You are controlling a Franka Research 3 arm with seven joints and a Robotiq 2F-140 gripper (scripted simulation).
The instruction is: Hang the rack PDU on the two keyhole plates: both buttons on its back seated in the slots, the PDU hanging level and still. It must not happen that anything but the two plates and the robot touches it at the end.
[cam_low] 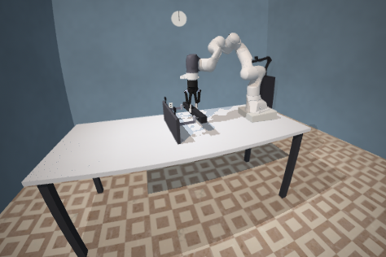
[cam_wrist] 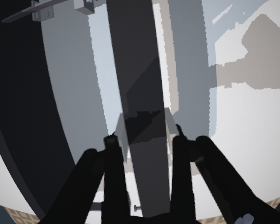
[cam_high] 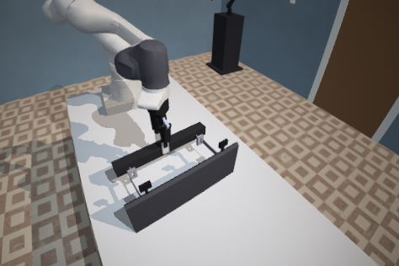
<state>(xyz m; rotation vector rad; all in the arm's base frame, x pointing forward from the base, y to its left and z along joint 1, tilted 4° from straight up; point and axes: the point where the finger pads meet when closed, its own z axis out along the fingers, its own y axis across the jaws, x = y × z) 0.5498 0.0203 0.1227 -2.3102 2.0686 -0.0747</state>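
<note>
My hand is 20 mm short of the rack PDU and 20 mm above it. Round my hand: dark panel 180 mm ahead, 20 mm to the left, 70 mm below.
</note>
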